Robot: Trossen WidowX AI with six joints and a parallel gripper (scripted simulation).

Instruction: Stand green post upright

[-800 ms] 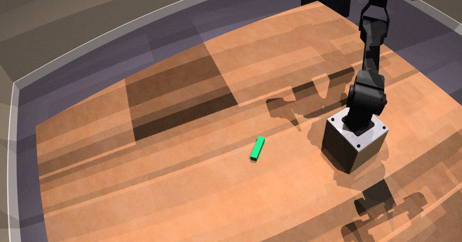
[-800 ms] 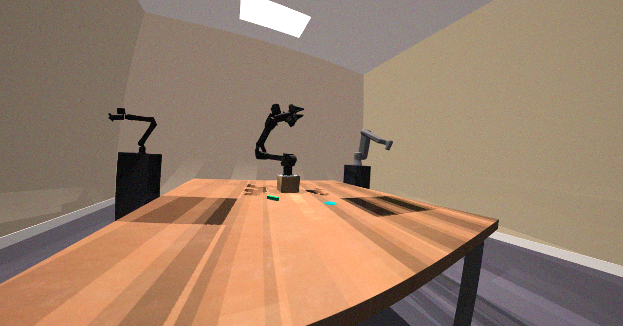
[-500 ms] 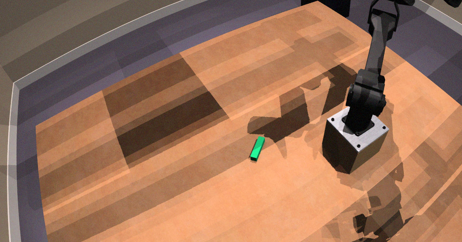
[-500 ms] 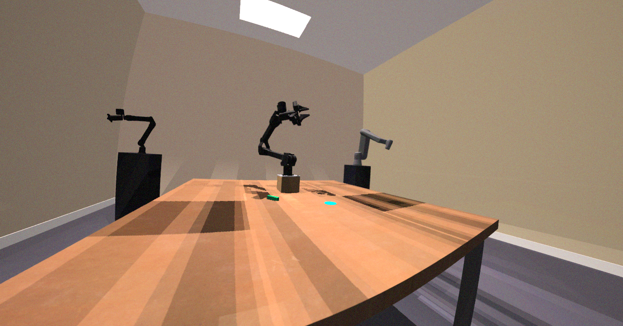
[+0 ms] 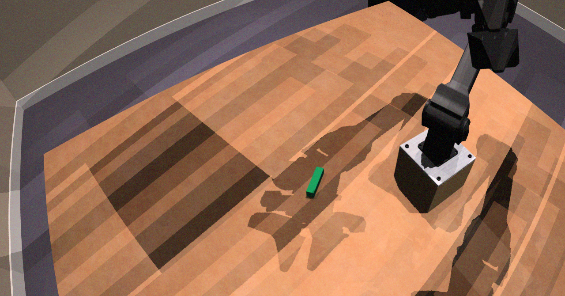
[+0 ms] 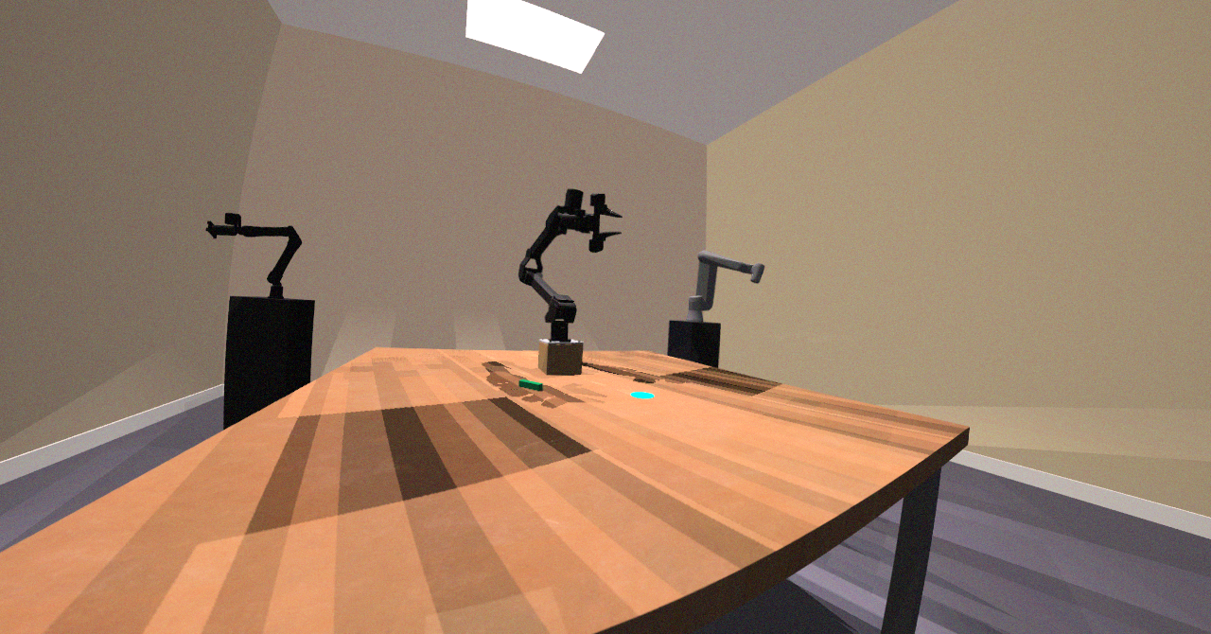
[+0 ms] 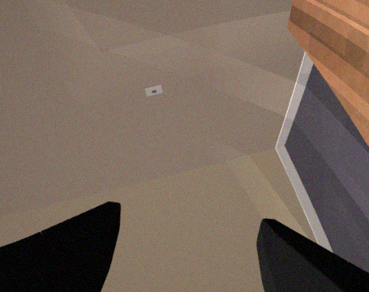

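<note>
The green post lies 60 mm ahead of my gripper tip, 260 mm to the right of it and 470 mm below it. The rest, counted from my gripper tip: cyan circle (180 mm ahead, 480 mm below).
</note>
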